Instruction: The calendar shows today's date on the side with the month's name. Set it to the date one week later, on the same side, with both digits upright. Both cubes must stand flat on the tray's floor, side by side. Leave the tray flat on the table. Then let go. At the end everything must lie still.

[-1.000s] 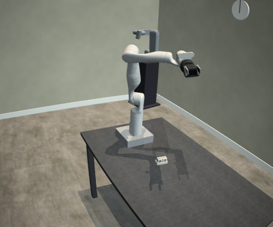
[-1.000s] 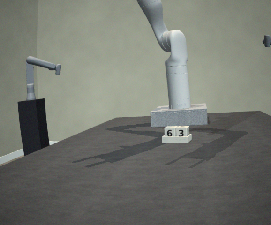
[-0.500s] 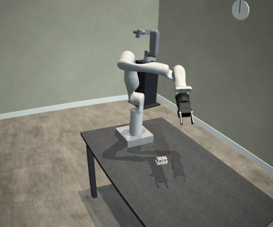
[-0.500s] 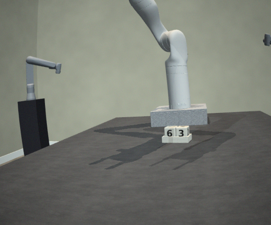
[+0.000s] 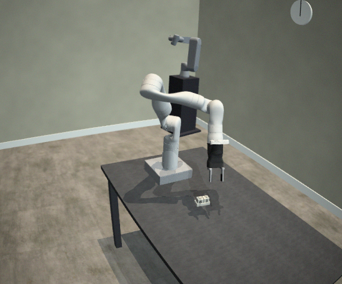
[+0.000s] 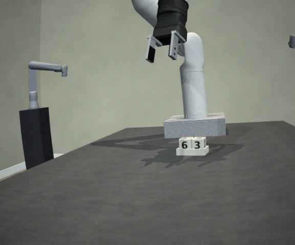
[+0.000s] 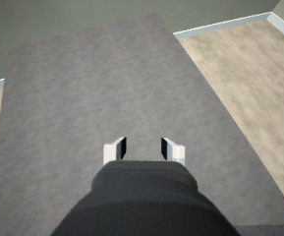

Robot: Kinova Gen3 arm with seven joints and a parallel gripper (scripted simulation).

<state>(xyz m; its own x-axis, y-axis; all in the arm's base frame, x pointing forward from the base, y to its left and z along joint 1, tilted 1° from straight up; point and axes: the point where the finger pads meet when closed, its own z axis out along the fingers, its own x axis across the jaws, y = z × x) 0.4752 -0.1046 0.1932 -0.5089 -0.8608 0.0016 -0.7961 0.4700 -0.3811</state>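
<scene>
Right now my hand is 240 mm above the white tray, 130 mm past it and 60 mm to the right of it.
</scene>
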